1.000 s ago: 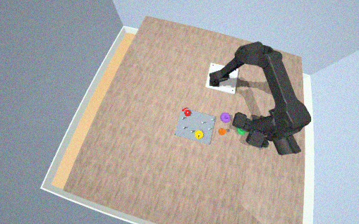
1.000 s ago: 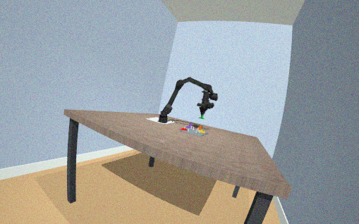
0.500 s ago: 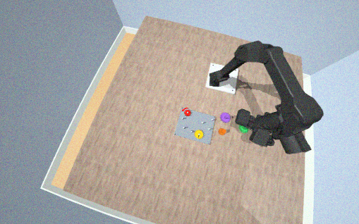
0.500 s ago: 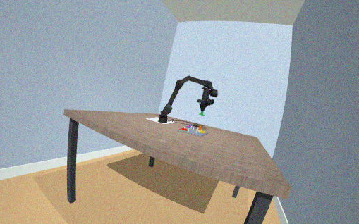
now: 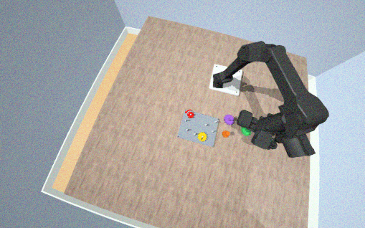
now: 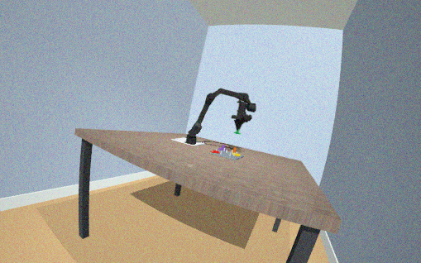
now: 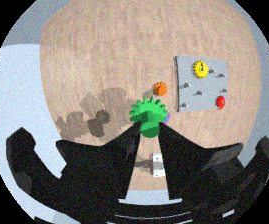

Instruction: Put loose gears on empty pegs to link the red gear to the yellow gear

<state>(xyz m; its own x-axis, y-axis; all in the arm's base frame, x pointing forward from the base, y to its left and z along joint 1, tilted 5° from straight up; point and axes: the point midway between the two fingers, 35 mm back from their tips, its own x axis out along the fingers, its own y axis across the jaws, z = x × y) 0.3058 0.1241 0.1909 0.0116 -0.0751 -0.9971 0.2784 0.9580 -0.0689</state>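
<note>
The red gear lies 260 mm to the right of my gripper tip, 150 mm below it and 70 mm behind it. The rest, counted from my gripper tip: green gear: 10 mm below; then purple gear: 150 mm below, 80 mm behind, 30 mm to the right; then orange gear: 150 mm below, 40 mm to the right, 10 mm ahead.
</note>
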